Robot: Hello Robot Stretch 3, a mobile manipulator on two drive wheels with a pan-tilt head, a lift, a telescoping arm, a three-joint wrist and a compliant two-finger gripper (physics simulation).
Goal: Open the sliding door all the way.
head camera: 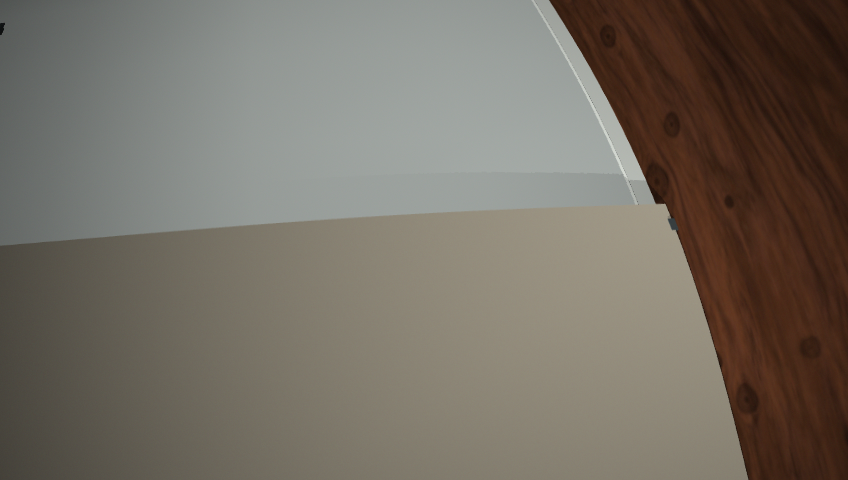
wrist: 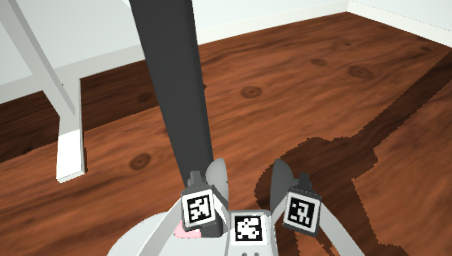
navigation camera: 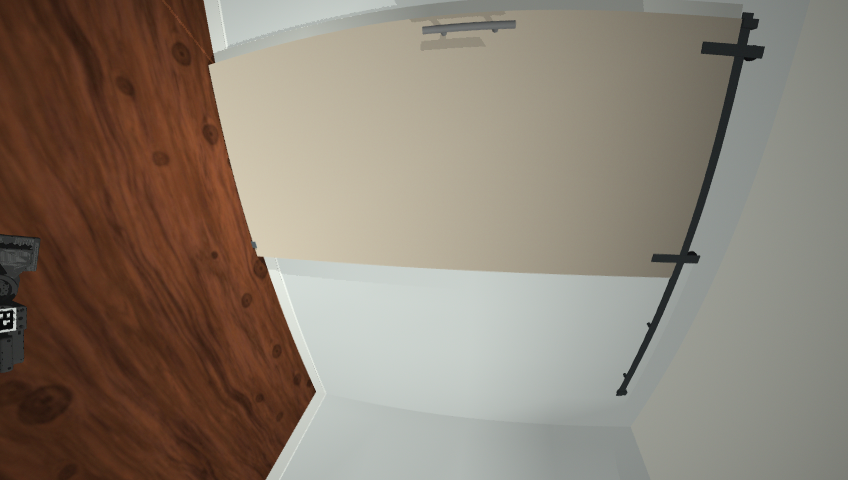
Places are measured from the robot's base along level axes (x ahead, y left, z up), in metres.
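Pixels of known places: gripper, between the fingertips: [wrist: 248, 176].
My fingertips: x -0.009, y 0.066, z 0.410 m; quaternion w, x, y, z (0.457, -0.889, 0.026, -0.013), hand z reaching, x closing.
Note:
Behind a point stands the place of what it marks.
The beige sliding door [head camera: 416, 344] {x 0.255, y -1.165, z 0.921 m} [navigation camera: 476, 148] {x 0.458, y -1.055, z 1.225 m} hangs on a dark rail [navigation camera: 714, 163] {x 0.451, y -1.081, z 2.186 m} by two dark hangers. The navigation and head views show the camera pictures turned sideways. The grey bar handle [navigation camera: 468, 27] {x 0.790, y -0.800, z 1.206 m} is on the door, near one side edge, at the top of the navigation view. A stretch of rail runs on past the door's other edge, along bare wall. My gripper [wrist: 248, 176] {x -0.009, y 0.066, z 0.409 m} is open in the wrist view, with no object between its fingertips. It points over the wooden floor, and the door does not show in the wrist view.
The robot's dark mast [wrist: 175, 85] {x -0.066, y 0.116, z 0.465 m} stands left of the gripper in the wrist view. A white furniture leg with a foot [wrist: 70, 155] stands on the wooden floor [wrist: 300, 110] {x 0.237, y 0.656, z 0.000 m} at the left. A pale wall [navigation camera: 464, 333] {x -0.381, y -1.580, z 1.185 m} meets another wall at the bottom of the navigation view.

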